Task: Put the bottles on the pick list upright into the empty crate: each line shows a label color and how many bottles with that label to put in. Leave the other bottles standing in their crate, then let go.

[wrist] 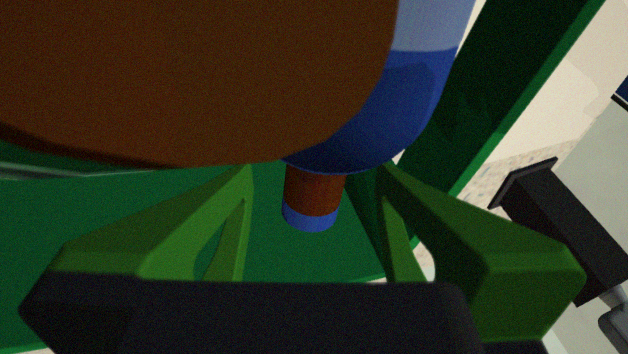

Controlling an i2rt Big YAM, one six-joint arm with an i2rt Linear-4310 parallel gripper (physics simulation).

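Places are measured from the arm's base along level axes (x ahead, y left, z up), in metres.
Where they show: gripper, fingertip midpoint: [314, 175].
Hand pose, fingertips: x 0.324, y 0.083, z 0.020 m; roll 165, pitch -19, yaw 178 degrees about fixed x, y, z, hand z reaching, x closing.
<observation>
Each offset is from my fingertips to the centre of the thing. "pt": to the spot under its first point. Level surfaces: height alone.
My gripper [314, 175] is open, its two green fingers standing well apart, with nothing gripped. A brown bottle neck with a blue end band @(dx -0.005, dy +0.008, dz -0.010 m) [314, 192] shows between and beyond the fingers, touching neither as far as I can see. A rounded blue surface @(pt dx -0.019, dy -0.043, dz +0.018 m) [400, 105] lies directly above that neck in the picture. A large brown rounded surface @(pt dx +0.025, dy -0.088, dz +0.056 m) [200, 75], very close to the camera, fills the upper left and hides part of the blue one. A green crate [125, 220] spreads behind them. The pick list and the bottle labels cannot be made out.
The crate's green rim runs diagonally at the right. Beyond it are a pale surface @(dz -0.149 m) [545, 105] and a speckled strip. A black block-shaped part [565, 230] with a grey joint stands at the right. A thin pale edge shows at the far left, under the brown surface.
</observation>
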